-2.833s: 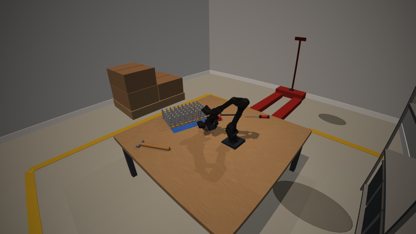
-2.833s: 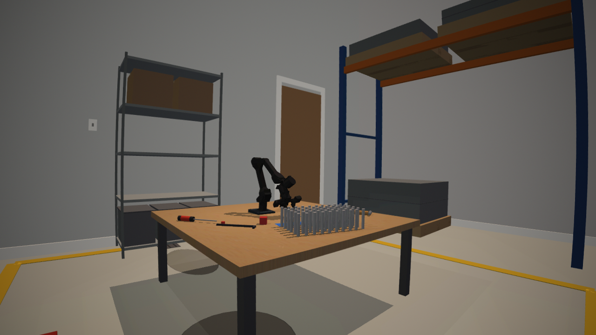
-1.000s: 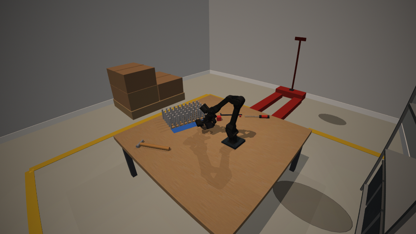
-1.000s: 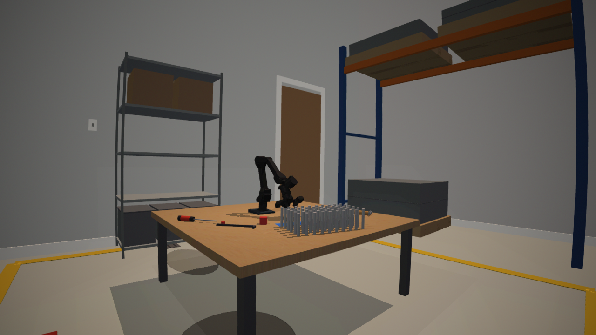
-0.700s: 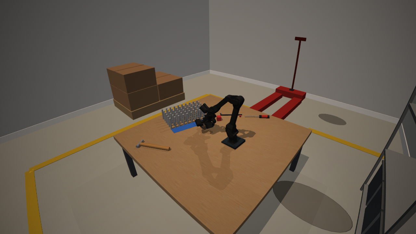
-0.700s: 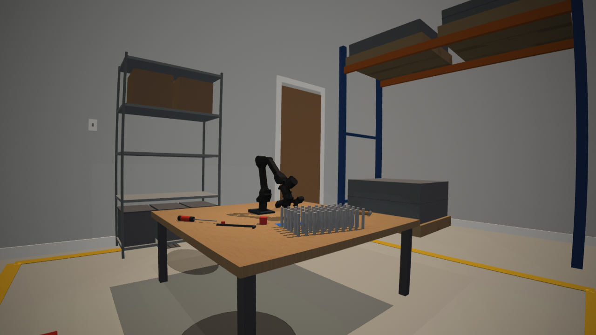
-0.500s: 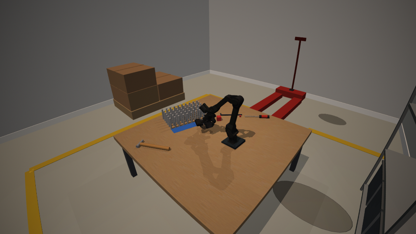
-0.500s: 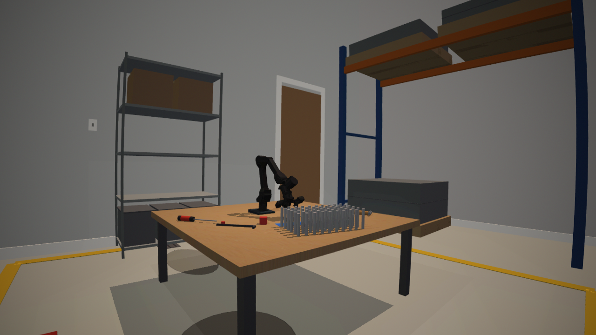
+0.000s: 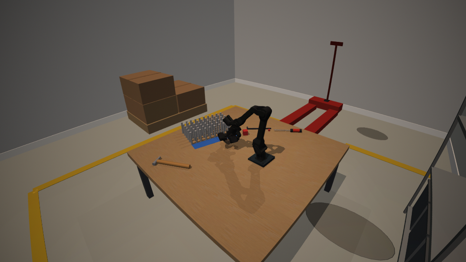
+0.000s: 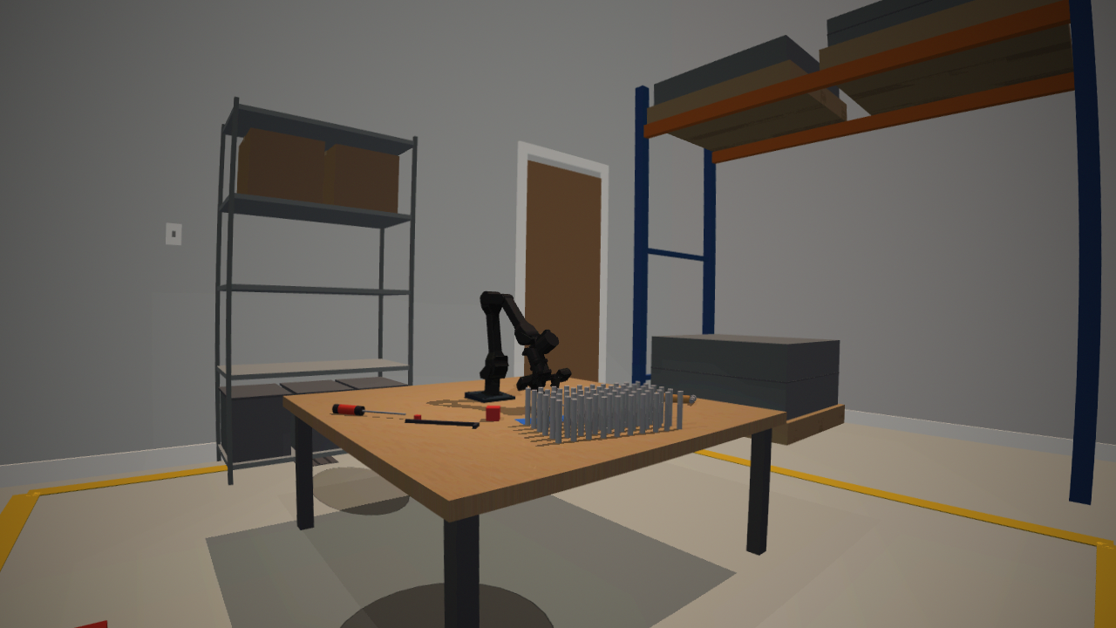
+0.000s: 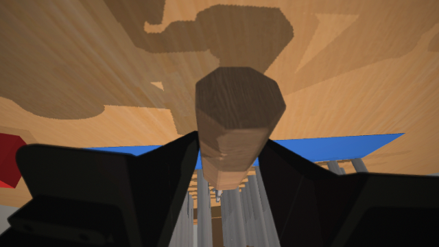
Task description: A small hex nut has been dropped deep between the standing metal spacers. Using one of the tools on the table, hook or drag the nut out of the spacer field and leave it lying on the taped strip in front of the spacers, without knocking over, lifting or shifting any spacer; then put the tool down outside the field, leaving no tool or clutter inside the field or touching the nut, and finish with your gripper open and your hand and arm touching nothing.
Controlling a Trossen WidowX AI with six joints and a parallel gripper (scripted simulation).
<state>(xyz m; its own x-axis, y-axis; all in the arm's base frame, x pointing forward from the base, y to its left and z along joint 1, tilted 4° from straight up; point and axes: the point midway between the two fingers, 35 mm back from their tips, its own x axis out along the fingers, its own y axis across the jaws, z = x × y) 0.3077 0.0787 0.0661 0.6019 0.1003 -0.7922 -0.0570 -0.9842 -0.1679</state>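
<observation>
Right now my gripper tip is 11 cm short of the blue taped strip, 4 cm to the right of it and 3 cm above it. The rest, counted from my gripper tip: red cube (22 cm to the right, 3 cm ahead, 1 cm below); then hook tool (10 cm ahead, 1 cm to the right); then hex nut (28 cm ahead, 3 cm below, 2 cm to the right).
</observation>
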